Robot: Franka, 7 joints.
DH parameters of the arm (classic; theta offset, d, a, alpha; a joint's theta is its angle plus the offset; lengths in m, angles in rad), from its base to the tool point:
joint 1: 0 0.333 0 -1.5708
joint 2: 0 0 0 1.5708
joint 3: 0 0.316 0.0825 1.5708
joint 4: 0 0 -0.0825 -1.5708
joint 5: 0 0.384 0 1.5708
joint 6: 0 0 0.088 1.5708
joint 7: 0 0.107 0 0
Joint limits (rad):
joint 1: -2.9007..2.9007
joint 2: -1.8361..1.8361
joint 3: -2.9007..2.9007
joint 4: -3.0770..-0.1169
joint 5: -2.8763..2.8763
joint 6: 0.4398..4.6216
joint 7: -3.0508..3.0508
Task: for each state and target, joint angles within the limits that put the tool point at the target. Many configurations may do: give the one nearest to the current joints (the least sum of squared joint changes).
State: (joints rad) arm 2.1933 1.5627 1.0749 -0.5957 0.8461 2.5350 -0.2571
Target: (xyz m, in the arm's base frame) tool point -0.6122 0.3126 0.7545
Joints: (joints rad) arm 1.9472 0.9302 1.5359 -0.8937 0.8208 1.9877 -0.2571
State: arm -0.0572 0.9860 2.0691 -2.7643 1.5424 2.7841 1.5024
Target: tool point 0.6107 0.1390 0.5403
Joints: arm -0.9878 1.2815 1.8891 -1.8322 1.4464 2.8606 1.5024
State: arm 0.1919 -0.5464 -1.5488 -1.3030 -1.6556 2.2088 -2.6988
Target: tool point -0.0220 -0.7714 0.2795
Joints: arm 0.8089 -1.2628 -1.9219 -1.3153 -1.6722 2.2085 -2.6988
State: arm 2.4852 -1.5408 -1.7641 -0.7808 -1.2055 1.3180 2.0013
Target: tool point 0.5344 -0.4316 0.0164
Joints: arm 2.1094 -1.6988 -1.9569 -0.6481 -1.2475 1.1875 2.0013
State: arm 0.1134 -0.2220 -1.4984 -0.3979 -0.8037 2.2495 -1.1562
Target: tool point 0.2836 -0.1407 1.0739
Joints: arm 0.3700 0.3008 -1.3476 -0.3110 -0.7061 1.6139 -1.1562
